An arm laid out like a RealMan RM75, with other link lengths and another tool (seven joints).
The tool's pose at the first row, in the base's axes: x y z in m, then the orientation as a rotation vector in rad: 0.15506 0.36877 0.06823 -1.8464 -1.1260 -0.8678
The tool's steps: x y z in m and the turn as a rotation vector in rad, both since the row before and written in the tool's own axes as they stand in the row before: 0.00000 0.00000 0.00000 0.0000 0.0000 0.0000; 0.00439 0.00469 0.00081 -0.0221 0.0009 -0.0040; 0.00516 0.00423 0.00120 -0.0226 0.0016 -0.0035; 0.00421 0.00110 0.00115 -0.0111 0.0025 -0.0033; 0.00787 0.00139 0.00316 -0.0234 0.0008 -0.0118; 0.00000 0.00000 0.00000 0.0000 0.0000 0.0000; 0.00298 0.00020 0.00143 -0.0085 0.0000 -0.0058; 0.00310 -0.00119 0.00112 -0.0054 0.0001 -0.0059; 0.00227 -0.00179 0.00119 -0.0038 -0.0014 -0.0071; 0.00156 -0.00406 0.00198 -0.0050 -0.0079 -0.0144; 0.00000 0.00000 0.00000 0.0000 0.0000 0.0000; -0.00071 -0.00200 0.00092 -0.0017 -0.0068 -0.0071; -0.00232 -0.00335 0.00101 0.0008 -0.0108 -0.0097; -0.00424 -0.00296 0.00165 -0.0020 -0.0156 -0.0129; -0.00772 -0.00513 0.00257 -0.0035 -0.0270 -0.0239
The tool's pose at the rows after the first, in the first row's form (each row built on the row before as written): 0.15506 0.36877 0.06823 -1.8464 -1.1260 -0.8678; 0.16111 0.36975 0.07032 -1.8621 -1.1241 -0.8866; 0.16708 0.37142 0.07307 -1.8779 -1.1210 -0.9061; 0.16983 0.37364 0.07585 -1.8839 -1.1200 -0.9180; 0.17457 0.37885 0.08077 -1.8975 -1.1255 -0.9421; 0.17457 0.37885 0.08077 -1.8975 -1.1255 -0.9421; 0.17611 0.38113 0.08261 -1.9020 -1.1292 -0.9515; 0.17635 0.38369 0.08499 -1.9039 -1.1338 -0.9588; 0.17577 0.38622 0.08673 -1.9050 -1.1410 -0.9643; 0.17306 0.38997 0.08791 -1.9086 -1.1594 -0.9691; 0.17306 0.38997 0.08791 -1.9086 -1.1594 -0.9691; 0.17122 0.39118 0.08721 -1.9117 -1.1704 -0.9684; 0.16765 0.39229 0.08530 -1.9145 -1.1871 -0.9637; 0.16400 0.39294 0.08134 -1.9214 -1.2092 -0.9587; 0.15752 0.39350 0.07425 -1.9324 -1.2493 -0.9506
